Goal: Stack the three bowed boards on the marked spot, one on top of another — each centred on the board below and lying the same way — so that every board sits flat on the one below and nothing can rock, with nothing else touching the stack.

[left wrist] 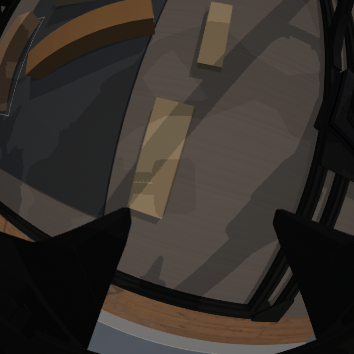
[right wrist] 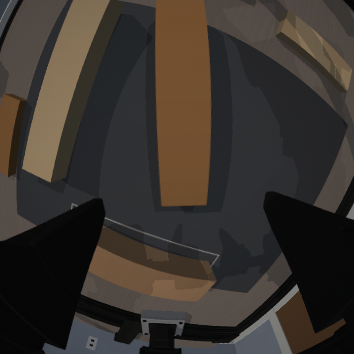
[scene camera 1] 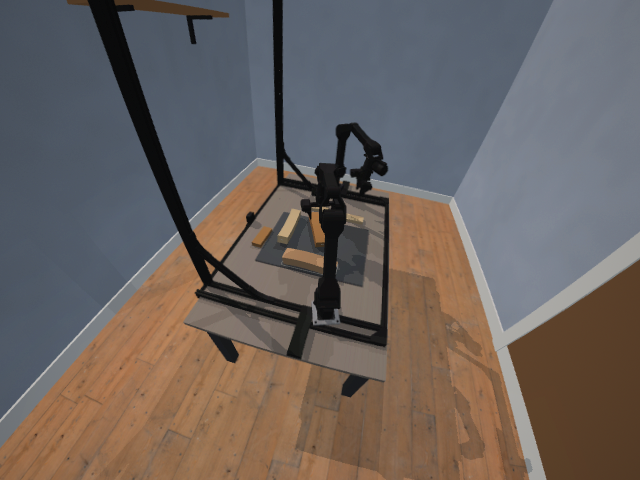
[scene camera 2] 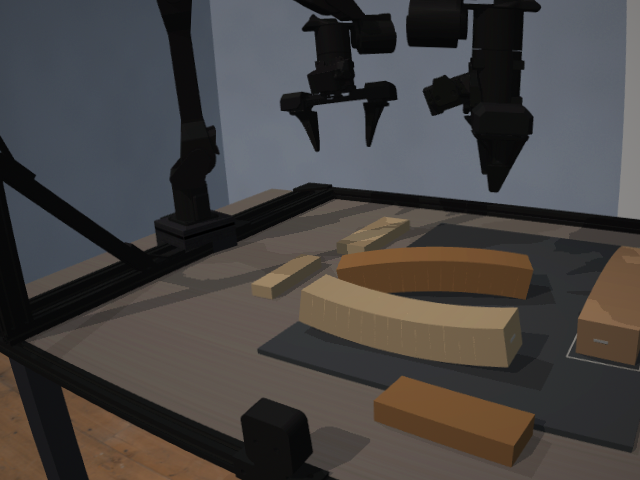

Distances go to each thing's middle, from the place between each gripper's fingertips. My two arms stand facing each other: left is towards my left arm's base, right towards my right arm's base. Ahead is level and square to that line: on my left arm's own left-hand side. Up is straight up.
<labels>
I see the brown bowed board (scene camera 2: 453, 269) 21 cm to the right of my left hand, 21 cm behind it and 12 cm below it. From my left hand the other things lie so: brown block (scene camera 2: 498, 433) (47 cm behind, 30 cm to the right, 14 cm below).
I see the brown bowed board 1 cm behind my right hand, 7 cm to the left of it and 12 cm below it. The rest, counted from my right hand: brown block: 28 cm behind, 3 cm to the right, 14 cm below.
</labels>
